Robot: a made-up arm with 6 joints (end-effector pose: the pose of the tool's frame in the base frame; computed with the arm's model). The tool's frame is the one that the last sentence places. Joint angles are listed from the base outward.
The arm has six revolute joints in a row. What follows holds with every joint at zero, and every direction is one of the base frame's. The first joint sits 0.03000 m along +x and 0.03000 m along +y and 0.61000 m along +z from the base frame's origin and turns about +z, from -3.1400 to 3.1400 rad. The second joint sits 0.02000 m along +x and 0.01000 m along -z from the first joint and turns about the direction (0, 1, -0.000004), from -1.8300 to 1.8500 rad. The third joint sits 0.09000 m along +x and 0.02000 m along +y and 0.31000 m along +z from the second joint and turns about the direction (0, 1, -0.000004), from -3.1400 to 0.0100 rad. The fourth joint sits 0.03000 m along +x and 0.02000 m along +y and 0.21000 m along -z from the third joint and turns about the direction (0, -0.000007, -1), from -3.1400 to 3.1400 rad. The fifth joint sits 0.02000 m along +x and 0.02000 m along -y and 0.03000 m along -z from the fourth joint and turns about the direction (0, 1, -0.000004), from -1.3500 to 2.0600 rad. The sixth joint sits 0.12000 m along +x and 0.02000 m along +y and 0.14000 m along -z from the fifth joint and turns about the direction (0, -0.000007, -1), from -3.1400 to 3.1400 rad. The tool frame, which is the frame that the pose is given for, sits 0.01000 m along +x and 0.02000 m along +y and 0.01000 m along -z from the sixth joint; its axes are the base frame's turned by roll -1.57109, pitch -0.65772 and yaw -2.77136 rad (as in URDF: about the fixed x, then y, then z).
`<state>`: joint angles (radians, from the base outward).
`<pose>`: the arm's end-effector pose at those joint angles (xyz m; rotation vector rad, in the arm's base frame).
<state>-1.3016 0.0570 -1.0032 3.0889 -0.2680 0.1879</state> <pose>0.1267 -0.2741 0.5725 -2.0918 -0.2030 -1.6896</pose>
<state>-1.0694 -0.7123 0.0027 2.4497 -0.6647 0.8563</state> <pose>-0.0849 0.0167 0.5976 -2.1727 0.2643 -1.1382</pose>
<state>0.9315 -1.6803 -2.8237 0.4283 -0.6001 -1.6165</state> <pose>-0.3289 -0.5020 0.5199 -2.8252 -0.3760 -0.2794</pose>
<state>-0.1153 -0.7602 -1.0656 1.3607 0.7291 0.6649</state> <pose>0.3214 0.0143 1.0421 0.4884 3.0428 0.0234</pose>
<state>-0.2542 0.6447 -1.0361 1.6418 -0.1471 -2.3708</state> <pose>0.4238 -0.1745 0.4529 -1.0662 1.2529 -2.4786</pose>
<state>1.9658 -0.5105 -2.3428 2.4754 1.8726 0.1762</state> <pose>-0.0393 -0.1325 1.2720 -1.7776 -0.4470 1.6506</pose>
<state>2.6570 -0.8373 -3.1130 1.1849 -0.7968 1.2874</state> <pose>0.4665 -0.0061 0.9617 0.3689 0.0282 -1.9128</pose>
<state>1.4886 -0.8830 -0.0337 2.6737 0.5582 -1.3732</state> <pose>0.0294 0.2099 0.6193 -1.0938 2.3891 -0.3594</pose>
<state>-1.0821 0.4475 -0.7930 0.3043 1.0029 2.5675</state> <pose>0.2284 -0.2772 0.4365 -0.9961 0.0928 -0.7419</pose>
